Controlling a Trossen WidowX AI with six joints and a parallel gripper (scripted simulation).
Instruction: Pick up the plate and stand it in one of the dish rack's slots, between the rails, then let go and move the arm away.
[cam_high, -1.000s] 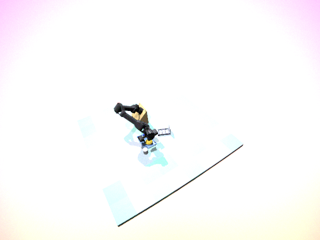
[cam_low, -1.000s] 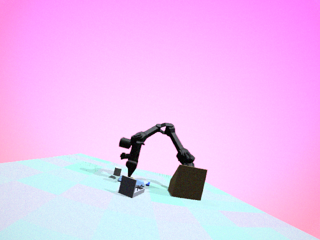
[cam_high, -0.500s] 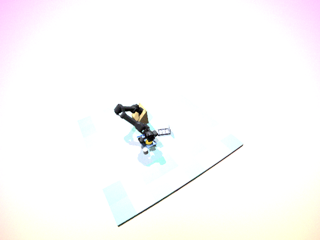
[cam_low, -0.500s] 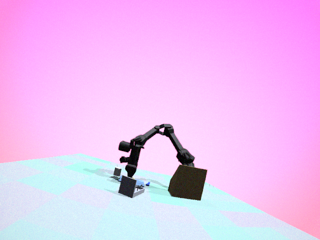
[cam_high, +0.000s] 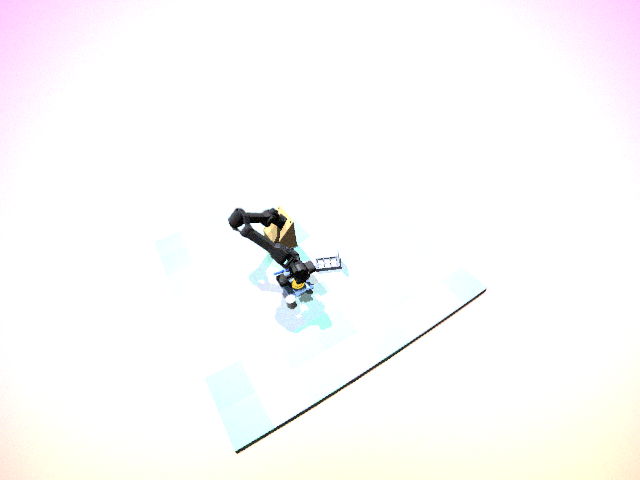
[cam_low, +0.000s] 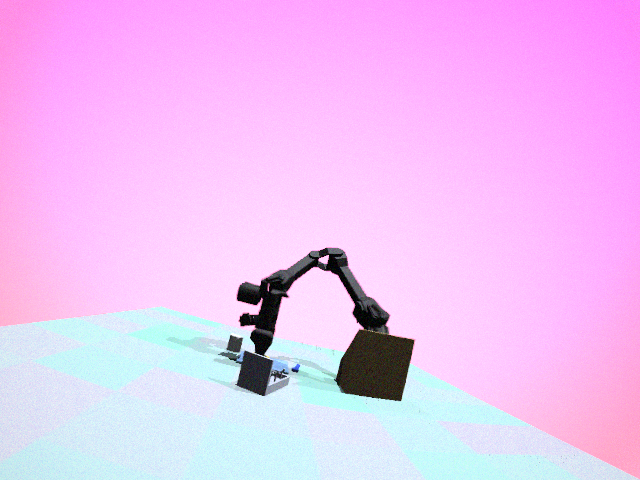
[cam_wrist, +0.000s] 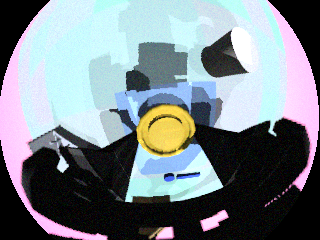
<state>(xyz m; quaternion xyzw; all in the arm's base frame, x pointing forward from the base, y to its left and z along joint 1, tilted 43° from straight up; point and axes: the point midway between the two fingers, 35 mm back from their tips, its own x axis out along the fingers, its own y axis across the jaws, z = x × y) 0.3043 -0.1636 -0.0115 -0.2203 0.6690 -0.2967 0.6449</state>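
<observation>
Right now my gripper tip is 19 cm to the right of the grey dish rack, 2 cm below it and 2 cm past it. Also, from my gripper tip: yellow plate 1 cm above; white cup 9 cm to the right, 8 cm ahead, 2 cm above; blue spoon 12 cm behind, 1 cm to the right.
</observation>
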